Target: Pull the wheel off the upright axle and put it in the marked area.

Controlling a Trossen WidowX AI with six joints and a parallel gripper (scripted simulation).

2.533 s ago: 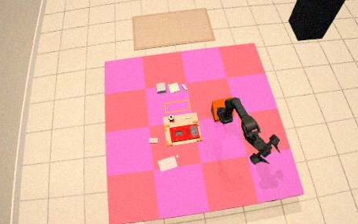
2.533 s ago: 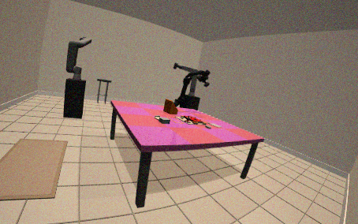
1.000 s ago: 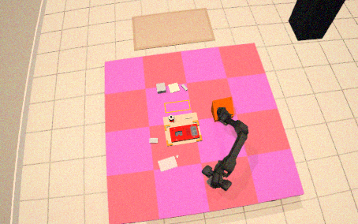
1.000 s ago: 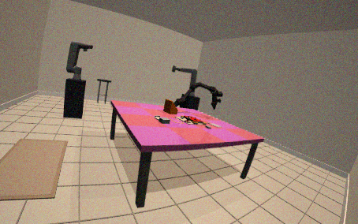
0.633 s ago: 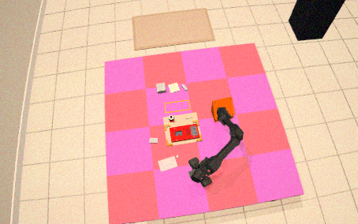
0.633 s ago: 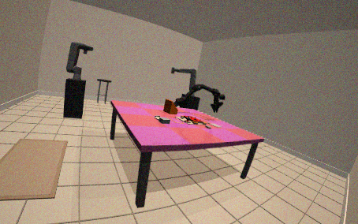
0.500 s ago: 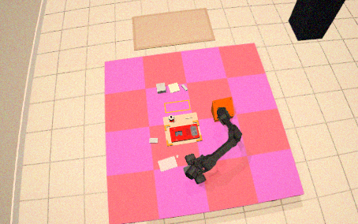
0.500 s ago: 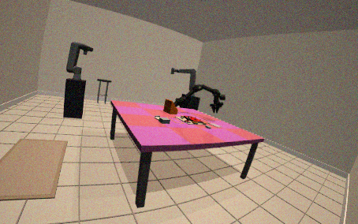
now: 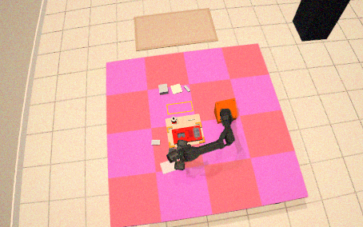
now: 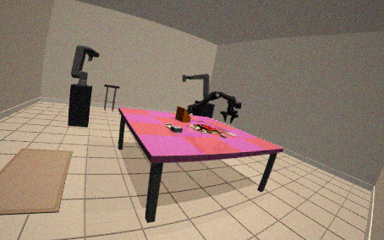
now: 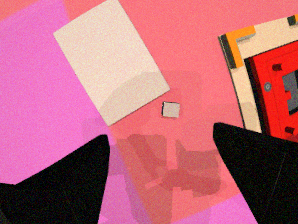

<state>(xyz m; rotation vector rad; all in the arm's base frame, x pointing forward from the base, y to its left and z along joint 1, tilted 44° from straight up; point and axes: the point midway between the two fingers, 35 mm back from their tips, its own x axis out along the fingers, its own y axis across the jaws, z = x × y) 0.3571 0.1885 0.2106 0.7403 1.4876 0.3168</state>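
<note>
Right now the grey wheel is 310 mm to the right of my gripper tip and 60 mm below it.
</note>
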